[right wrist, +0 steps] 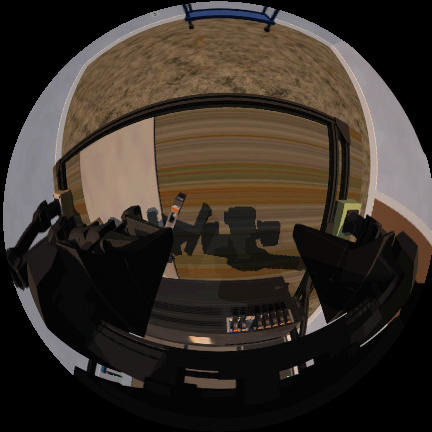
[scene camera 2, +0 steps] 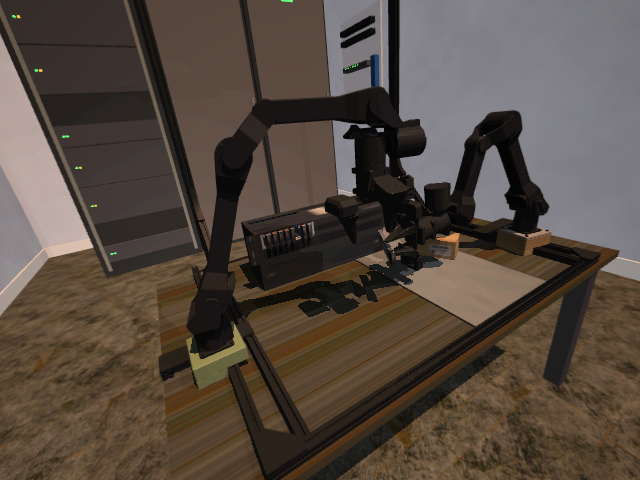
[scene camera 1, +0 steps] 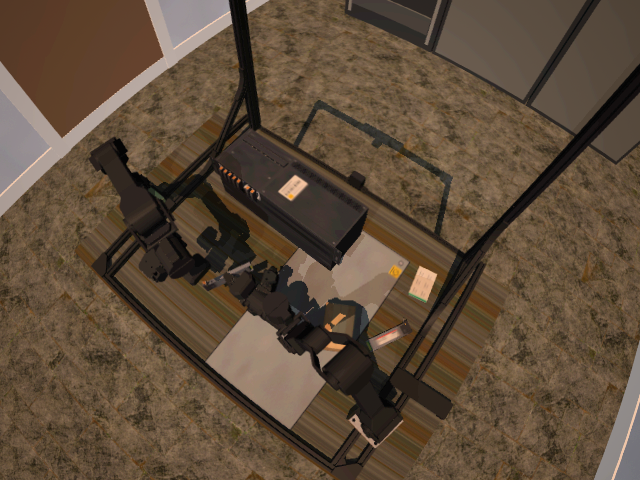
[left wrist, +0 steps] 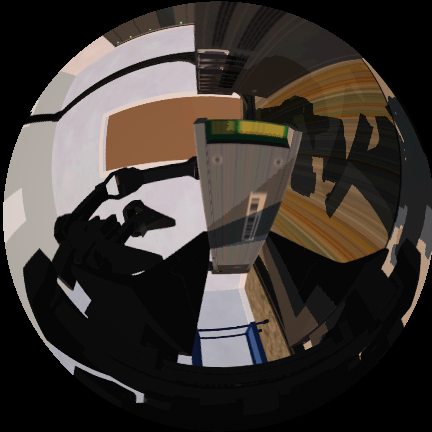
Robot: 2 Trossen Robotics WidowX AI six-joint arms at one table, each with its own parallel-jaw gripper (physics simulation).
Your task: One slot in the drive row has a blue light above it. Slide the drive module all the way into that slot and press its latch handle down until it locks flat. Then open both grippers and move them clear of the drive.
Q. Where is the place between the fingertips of my left gripper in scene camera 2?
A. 386, 248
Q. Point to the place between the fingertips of my left gripper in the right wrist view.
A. At 166, 240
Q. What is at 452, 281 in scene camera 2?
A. A grey mat.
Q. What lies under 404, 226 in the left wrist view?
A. A grey mat.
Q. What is my right gripper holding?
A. Nothing.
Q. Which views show my right gripper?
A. The right wrist view, scene camera 2, scene camera 1 and the left wrist view: all of them.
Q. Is my right gripper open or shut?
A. Open.
